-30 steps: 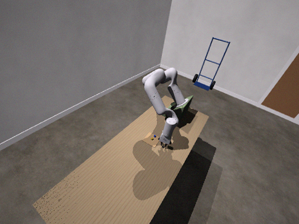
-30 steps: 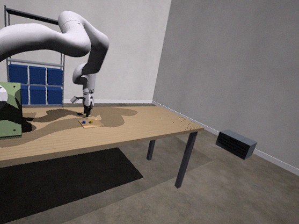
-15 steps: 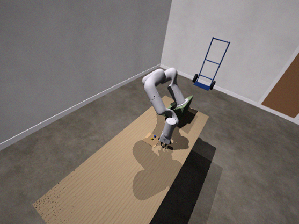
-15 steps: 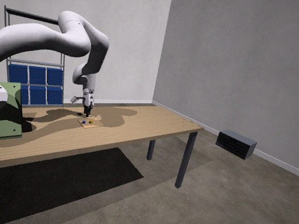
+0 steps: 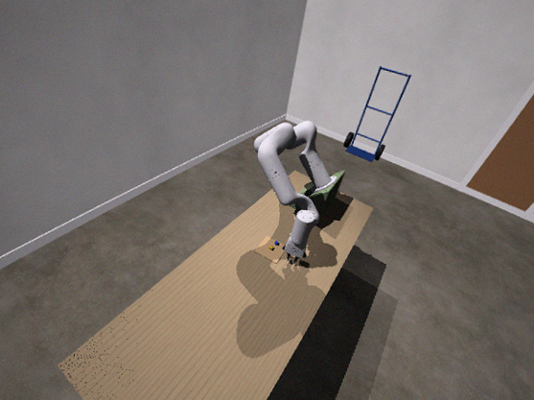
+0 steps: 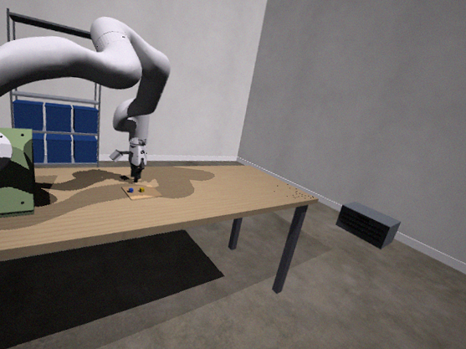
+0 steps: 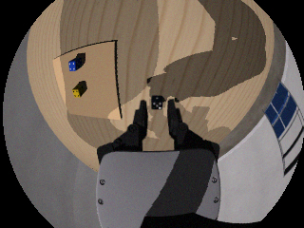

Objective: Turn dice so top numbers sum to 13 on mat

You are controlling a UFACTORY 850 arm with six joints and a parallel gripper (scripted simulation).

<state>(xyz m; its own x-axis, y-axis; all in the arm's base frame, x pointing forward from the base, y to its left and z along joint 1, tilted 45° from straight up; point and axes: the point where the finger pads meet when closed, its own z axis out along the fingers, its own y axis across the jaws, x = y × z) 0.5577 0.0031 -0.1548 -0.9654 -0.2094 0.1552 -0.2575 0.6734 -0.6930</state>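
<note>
The black die is 30 mm below my hand. Also, from my hand: blue die 130 mm to the right, 50 mm behind, 30 mm below; tan mat 130 mm to the right, 40 mm below; yellow die 130 mm to the right, 30 mm below.
</note>
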